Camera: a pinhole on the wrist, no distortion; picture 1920 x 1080 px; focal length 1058.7 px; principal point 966.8 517.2 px. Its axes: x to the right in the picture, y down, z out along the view. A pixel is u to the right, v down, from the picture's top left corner.
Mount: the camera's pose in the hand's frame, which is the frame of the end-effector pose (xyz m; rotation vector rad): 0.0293 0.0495 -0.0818 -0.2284 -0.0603 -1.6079
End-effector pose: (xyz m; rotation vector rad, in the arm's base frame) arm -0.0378 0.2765 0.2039 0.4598 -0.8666 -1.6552
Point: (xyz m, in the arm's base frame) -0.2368 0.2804 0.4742
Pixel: 1103.2 565.2
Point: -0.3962 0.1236 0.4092
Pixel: 1449.5 1038.8
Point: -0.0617 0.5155 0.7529
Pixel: 549.7 59.1
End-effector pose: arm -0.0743 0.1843 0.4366 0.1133 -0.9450 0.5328
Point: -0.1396 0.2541 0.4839
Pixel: 886.8 433.3
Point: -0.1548 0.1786 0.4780
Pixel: 1325.4 165.6
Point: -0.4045 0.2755 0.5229
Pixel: 654.9 155.5
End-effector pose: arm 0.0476 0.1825 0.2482 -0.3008 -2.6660 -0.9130
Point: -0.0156 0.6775 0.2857
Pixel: 327.1 600.1
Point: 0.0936 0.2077 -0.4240
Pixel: outside the picture
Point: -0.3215 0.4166 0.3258
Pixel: outside the picture
